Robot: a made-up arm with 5 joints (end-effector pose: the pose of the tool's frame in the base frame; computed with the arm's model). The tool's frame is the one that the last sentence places. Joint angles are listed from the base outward.
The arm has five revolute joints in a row. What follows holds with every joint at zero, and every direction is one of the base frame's. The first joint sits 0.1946 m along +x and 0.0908 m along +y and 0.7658 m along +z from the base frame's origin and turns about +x. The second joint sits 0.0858 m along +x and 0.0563 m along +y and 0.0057 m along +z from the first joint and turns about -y. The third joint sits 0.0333 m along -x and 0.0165 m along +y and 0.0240 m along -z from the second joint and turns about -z. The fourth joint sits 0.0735 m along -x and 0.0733 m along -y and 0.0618 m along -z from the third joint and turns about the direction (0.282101, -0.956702, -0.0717). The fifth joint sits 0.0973 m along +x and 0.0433 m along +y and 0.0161 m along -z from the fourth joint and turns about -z. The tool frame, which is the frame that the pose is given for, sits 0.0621 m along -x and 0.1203 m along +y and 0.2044 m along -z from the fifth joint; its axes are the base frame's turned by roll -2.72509, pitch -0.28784 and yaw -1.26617 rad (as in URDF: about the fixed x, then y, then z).
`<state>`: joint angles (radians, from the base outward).
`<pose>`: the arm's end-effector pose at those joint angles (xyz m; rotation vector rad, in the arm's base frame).
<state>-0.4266 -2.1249 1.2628 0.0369 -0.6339</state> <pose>0.0358 0.3230 0.8709 0.7929 -0.9764 -0.6396</pose>
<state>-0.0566 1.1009 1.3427 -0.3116 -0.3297</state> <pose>0.5435 0.3038 0.5993 -0.8954 1.9288 -0.8588</pose>
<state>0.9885 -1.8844 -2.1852 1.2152 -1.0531</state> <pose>0.1445 0.0223 0.9813 0.5466 0.2009 0.7413</pose>
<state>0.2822 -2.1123 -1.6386 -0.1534 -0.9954</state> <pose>0.0212 -0.0191 0.8985 -0.5167 -0.5706 1.4386</pose>
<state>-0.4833 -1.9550 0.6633 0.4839 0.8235</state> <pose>0.0415 0.1192 0.6742 0.3983 -1.1975 0.4835</pose>
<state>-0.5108 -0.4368 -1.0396 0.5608 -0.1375</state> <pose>0.0906 0.1613 0.5330 -2.7341 0.4102 -0.1525</pose>
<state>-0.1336 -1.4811 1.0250 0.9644 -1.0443</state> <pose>0.0555 0.1063 0.7202 2.3330 -0.7735 0.1826</pose>
